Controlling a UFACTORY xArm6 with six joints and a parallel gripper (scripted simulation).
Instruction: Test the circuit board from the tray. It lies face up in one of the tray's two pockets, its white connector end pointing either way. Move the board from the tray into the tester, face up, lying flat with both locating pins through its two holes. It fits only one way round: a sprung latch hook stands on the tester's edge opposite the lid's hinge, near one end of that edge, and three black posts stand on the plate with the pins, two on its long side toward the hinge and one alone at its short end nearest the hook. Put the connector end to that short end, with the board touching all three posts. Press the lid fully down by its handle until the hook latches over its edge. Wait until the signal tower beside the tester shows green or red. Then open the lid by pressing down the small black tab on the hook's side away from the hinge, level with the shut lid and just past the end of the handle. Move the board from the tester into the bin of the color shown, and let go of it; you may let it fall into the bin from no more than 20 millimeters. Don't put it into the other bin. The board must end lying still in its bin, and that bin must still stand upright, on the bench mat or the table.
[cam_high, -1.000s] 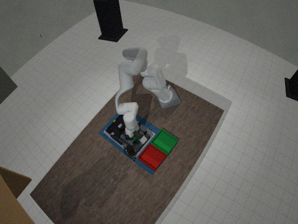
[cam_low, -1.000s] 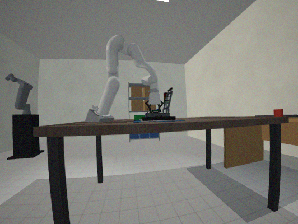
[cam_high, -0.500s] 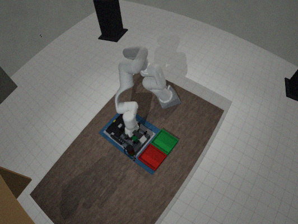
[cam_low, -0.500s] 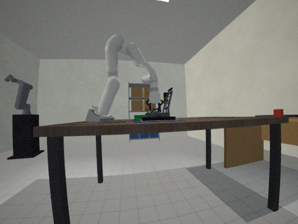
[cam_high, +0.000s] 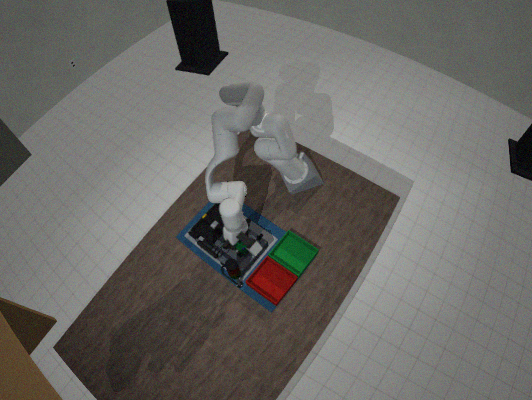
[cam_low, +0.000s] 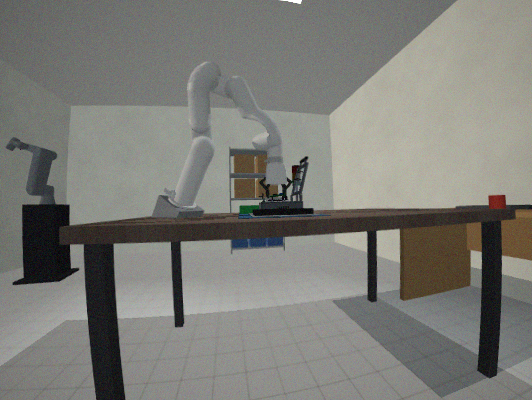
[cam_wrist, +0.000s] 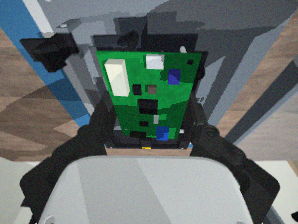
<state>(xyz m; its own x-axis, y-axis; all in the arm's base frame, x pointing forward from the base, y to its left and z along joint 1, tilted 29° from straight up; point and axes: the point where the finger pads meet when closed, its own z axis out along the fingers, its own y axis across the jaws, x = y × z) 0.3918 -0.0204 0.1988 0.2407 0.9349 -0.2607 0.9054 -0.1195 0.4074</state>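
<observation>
The green circuit board is right at my hand. From my hand the other things lie so: tester lid: 12 cm ahead, 3 cm to the right, 9 cm above; then tester plate: 1 cm to the left, 2 cm below; then black latch block: 5 cm behind, 7 cm to the left.
</observation>
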